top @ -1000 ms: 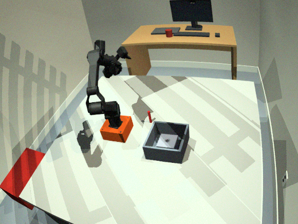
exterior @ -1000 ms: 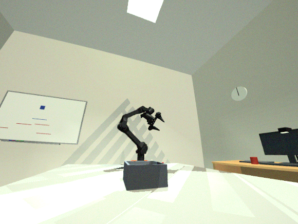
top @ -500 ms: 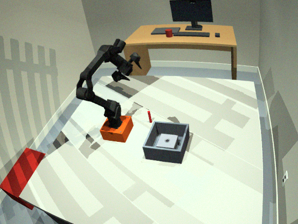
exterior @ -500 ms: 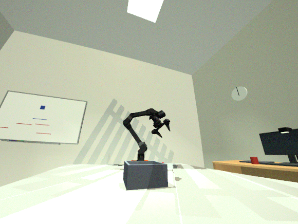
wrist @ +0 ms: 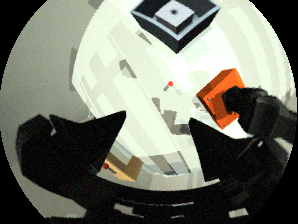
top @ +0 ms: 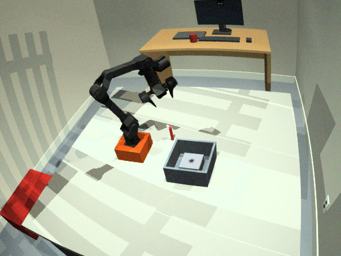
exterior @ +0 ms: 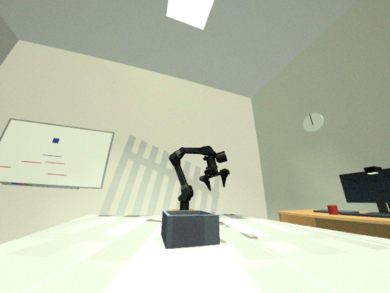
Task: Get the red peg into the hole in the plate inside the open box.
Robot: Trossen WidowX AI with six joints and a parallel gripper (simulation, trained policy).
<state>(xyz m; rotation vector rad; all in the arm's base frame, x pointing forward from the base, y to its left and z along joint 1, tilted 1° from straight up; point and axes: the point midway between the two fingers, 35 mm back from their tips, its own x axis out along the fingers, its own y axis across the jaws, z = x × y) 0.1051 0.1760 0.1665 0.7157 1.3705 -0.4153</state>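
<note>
My gripper tip is 160 mm above the red peg, 30 mm to the left of it and 30 mm short of it. Also, from my gripper tip: grey box (210 mm ahead, 200 mm to the right, 180 mm below); plate (210 mm ahead, 200 mm to the right, 160 mm below).
</note>
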